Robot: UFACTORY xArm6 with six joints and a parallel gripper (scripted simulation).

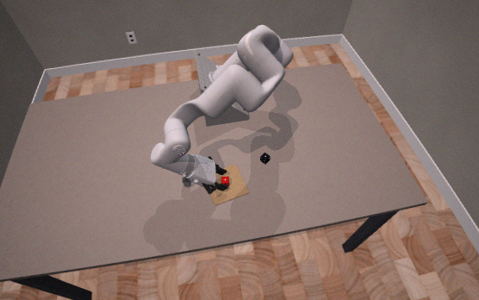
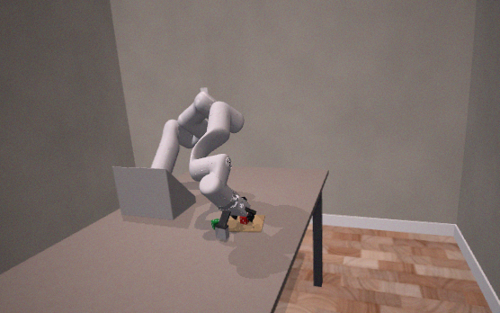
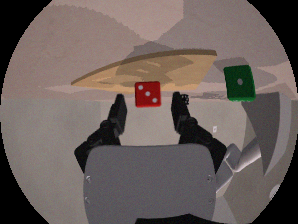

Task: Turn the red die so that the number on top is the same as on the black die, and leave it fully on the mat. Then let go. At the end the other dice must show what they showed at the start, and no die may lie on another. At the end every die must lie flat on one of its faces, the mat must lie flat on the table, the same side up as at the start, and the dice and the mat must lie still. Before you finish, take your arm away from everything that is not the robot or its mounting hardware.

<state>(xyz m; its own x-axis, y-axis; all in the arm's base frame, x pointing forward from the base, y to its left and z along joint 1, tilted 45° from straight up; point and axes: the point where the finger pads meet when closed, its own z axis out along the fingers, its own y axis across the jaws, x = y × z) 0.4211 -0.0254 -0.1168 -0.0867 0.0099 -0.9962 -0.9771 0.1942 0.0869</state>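
Right now my hand is 20 mm above the red die and 10 mm to the right of it. Also, from my hand: black die: 190 mm to the left, 60 mm behind, 20 mm below; green die: 100 mm behind, 40 mm to the right, 20 mm below; tan mat: 40 mm below, 10 mm to the left.
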